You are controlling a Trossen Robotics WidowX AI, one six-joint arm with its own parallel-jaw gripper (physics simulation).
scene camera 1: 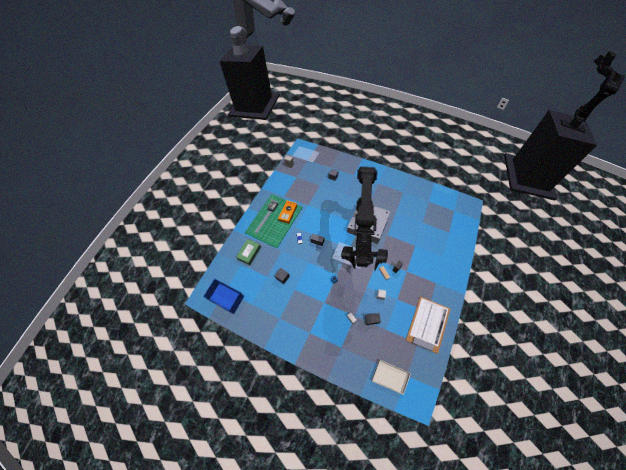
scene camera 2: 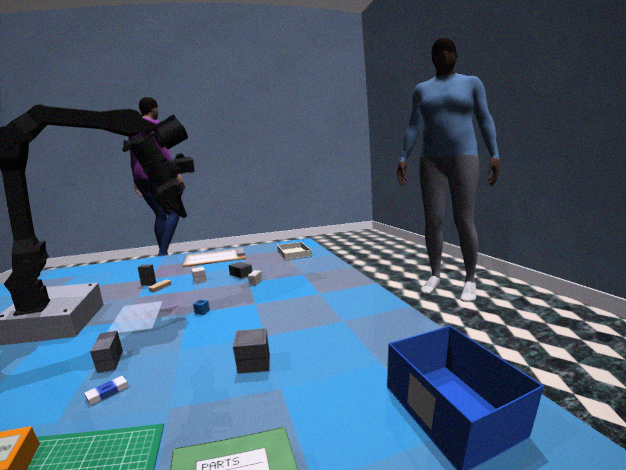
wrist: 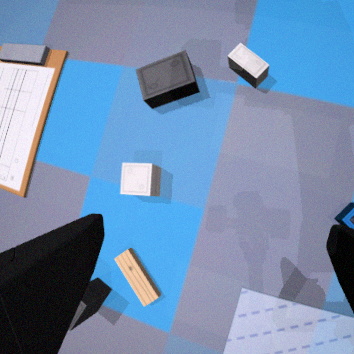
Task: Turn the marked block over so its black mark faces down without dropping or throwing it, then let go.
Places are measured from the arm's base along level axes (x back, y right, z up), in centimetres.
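Pixels of known places: gripper, between the fingertips: (scene camera 1: 364, 269) (scene camera 2: 183, 212) (wrist: 216, 231); arm's base, origin of its link: (scene camera 2: 32, 307).
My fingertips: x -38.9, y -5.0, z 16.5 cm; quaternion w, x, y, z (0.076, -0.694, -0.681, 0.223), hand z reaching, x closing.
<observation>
For each thing: its middle in the pictures, then the offset to it from my fingertips.
- small blue block, middle of its body: (scene camera 2: 201, 307) (scene camera 1: 334, 279) dy +12.9, dx +0.0, dz -21.3 cm
- wooden strip, middle of its body: (wrist: 137, 276) (scene camera 2: 160, 285) (scene camera 1: 384, 272) dy -11.5, dx +9.4, dz -21.9 cm
- white block, middle of its body: (wrist: 141, 179) (scene camera 2: 199, 274) (scene camera 1: 381, 294) dy -11.5, dx -2.8, dz -20.8 cm
- dark block, middle of its body: (wrist: 167, 80) (scene camera 2: 240, 269) (scene camera 1: 372, 319) dy -9.3, dx -15.6, dz -21.0 cm
- small pale block, middle of its body: (wrist: 247, 65) (scene camera 2: 255, 277) (scene camera 1: 351, 318) dy +0.6, dx -17.3, dz -21.2 cm
- clipboard, middle of its body: (wrist: 4, 113) (scene camera 2: 214, 255) (scene camera 1: 429, 324) dy -36.9, dx -12.2, dz -21.7 cm
- blue bin, middle of its body: (scene camera 2: 455, 387) (scene camera 1: 224, 296) dy +64.1, dx -22.8, dz -18.9 cm
- cream tray, middle of its body: (scene camera 2: 293, 250) (scene camera 1: 391, 377) dy -22.2, dx -39.9, dz -21.4 cm
A small blue block (scene camera 1: 334, 278) (scene camera 2: 201, 306) (wrist: 346, 216) stands on the mat. A dark patch shows on its top face in scene camera 1 and at the right edge of the wrist view, where it is partly cut off. I cannot make out a plain black mark on any other block. My gripper (scene camera 1: 364, 264) (scene camera 2: 183, 215) (wrist: 216, 231) is open and empty, high above the mat. In the wrist view the blue block shows just beyond the right fingertip, well below it. The block's underside is hidden.
A wooden strip (scene camera 1: 384, 272) (wrist: 137, 277), a white block (scene camera 1: 381, 293) (wrist: 136, 179), a dark block (scene camera 1: 372, 318) (wrist: 167, 78) and a small pale block (scene camera 1: 351, 317) (wrist: 249, 64) lie nearby. A clipboard (scene camera 1: 428, 323), a blue bin (scene camera 2: 500, 430) and a cream tray (scene camera 1: 390, 376) stand farther out.
</observation>
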